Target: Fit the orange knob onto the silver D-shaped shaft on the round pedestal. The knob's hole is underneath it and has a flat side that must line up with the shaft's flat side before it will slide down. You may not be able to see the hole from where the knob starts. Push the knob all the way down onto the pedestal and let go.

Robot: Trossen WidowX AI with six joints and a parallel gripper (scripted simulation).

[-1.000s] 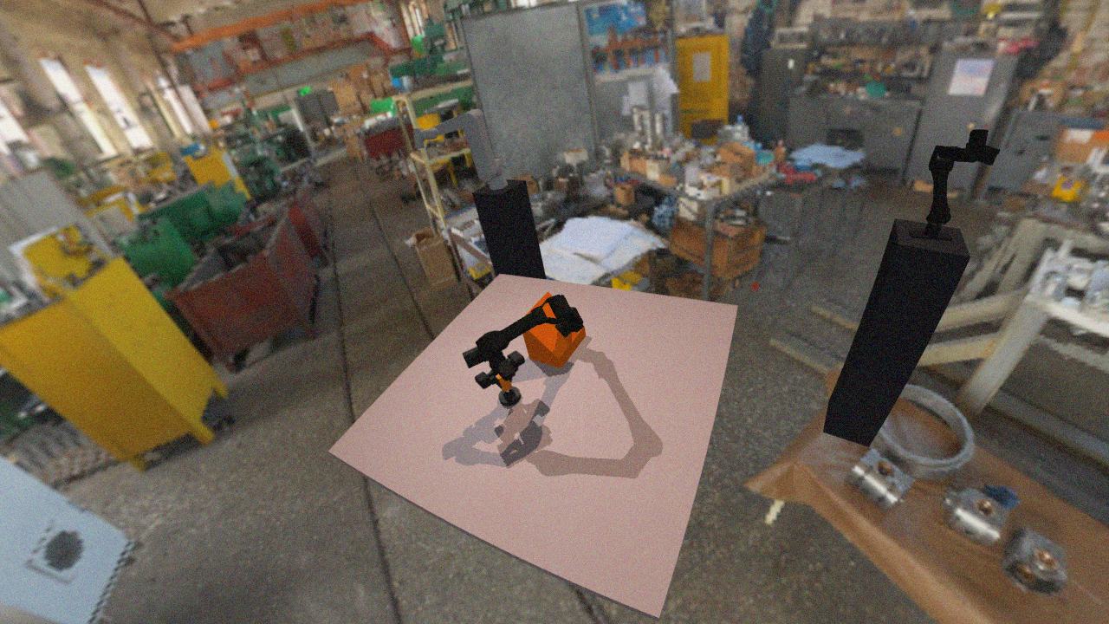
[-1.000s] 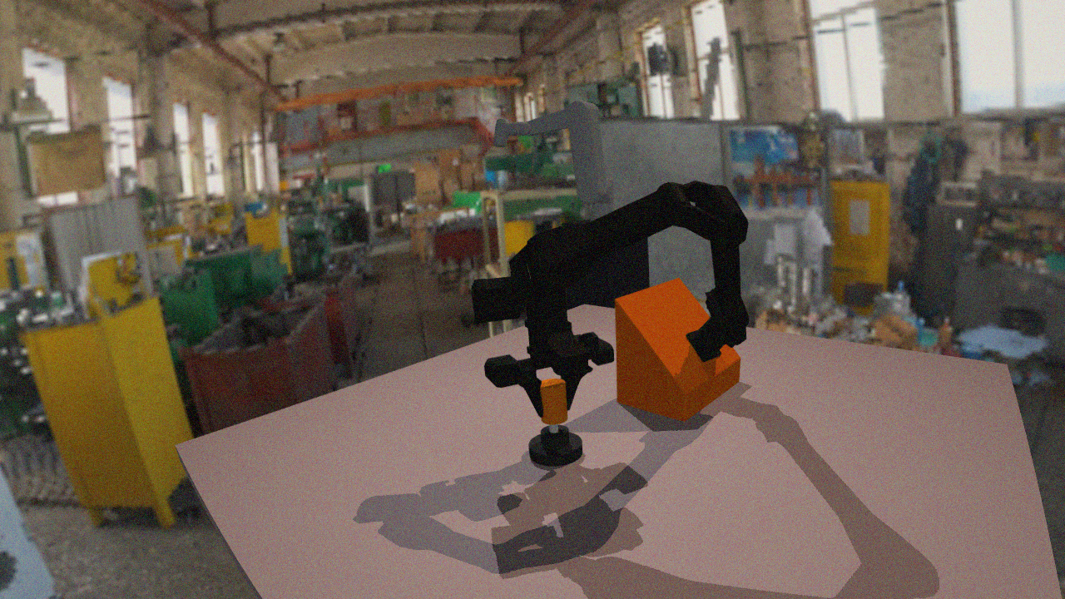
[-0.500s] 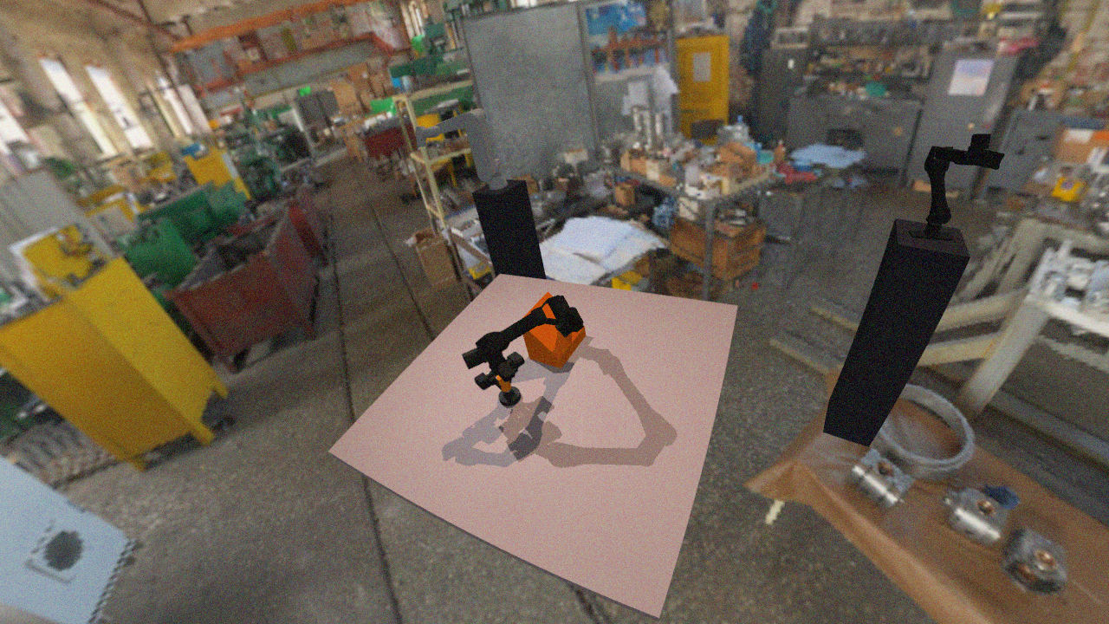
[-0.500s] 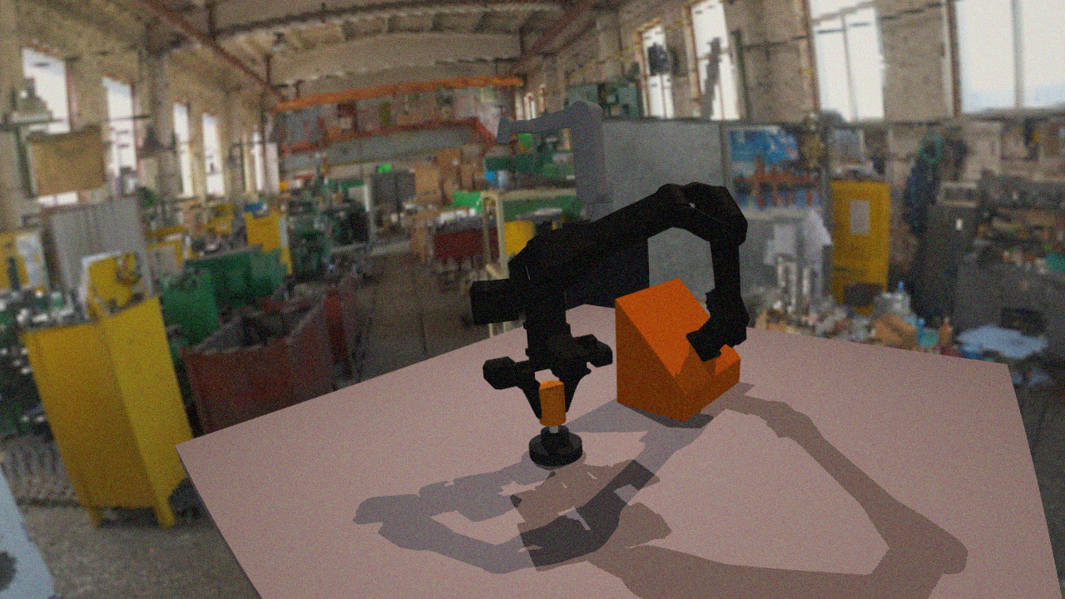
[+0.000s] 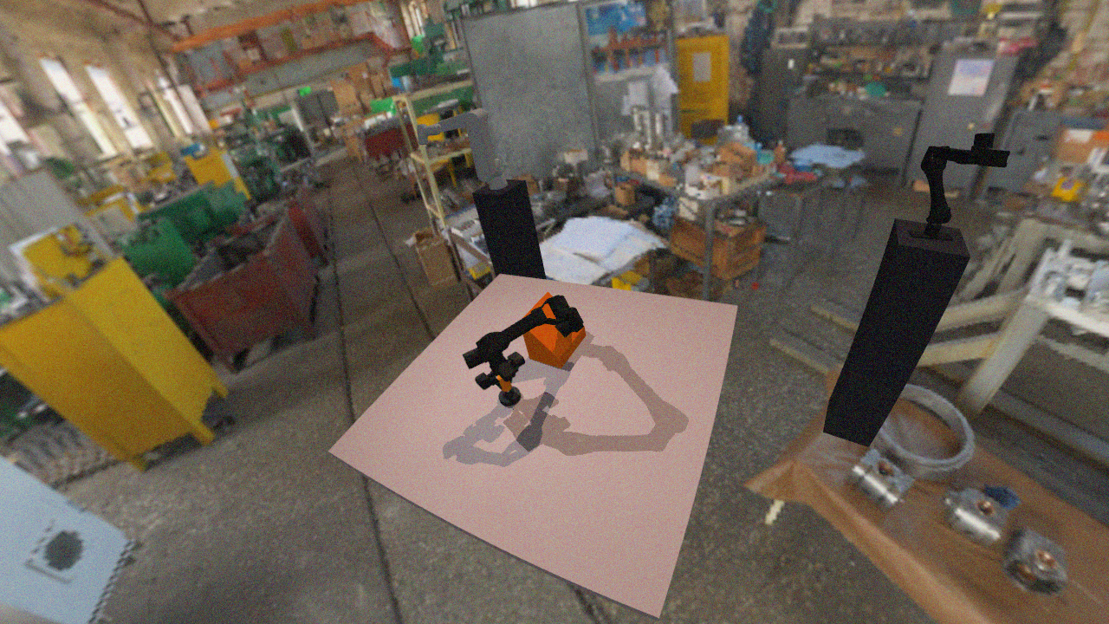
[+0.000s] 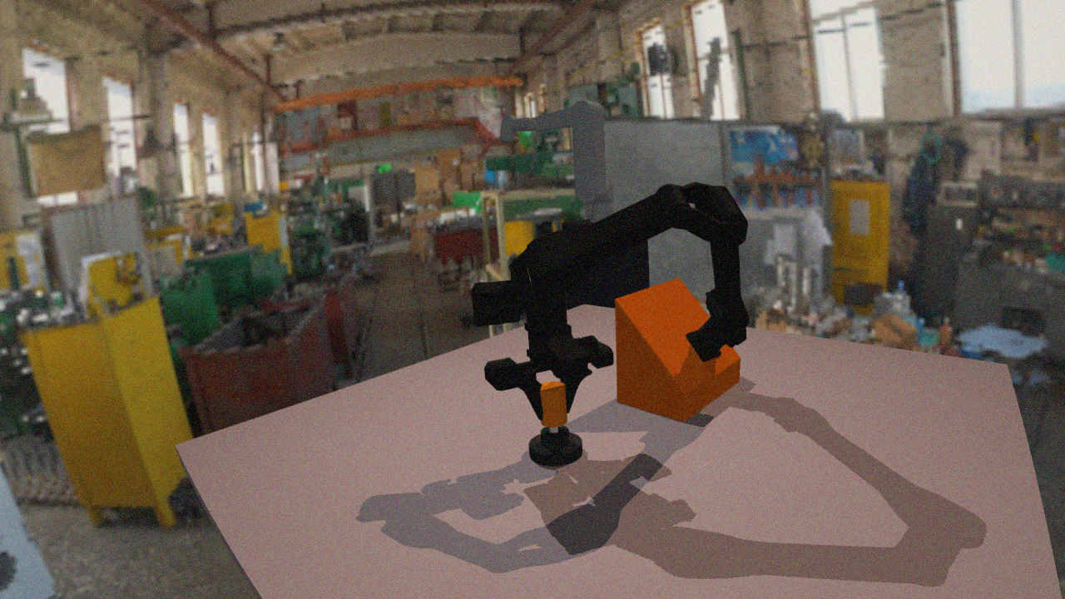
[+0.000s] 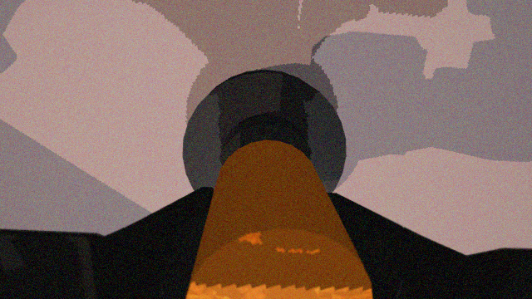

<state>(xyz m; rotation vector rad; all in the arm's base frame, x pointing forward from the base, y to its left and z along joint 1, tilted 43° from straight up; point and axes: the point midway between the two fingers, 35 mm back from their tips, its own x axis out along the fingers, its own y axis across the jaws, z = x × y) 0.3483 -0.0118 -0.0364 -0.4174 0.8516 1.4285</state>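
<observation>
Right now the black round pedestal is 4 cm below my gripper tip. The rest, counted from my gripper tip: orange knob (3 cm above).
</observation>
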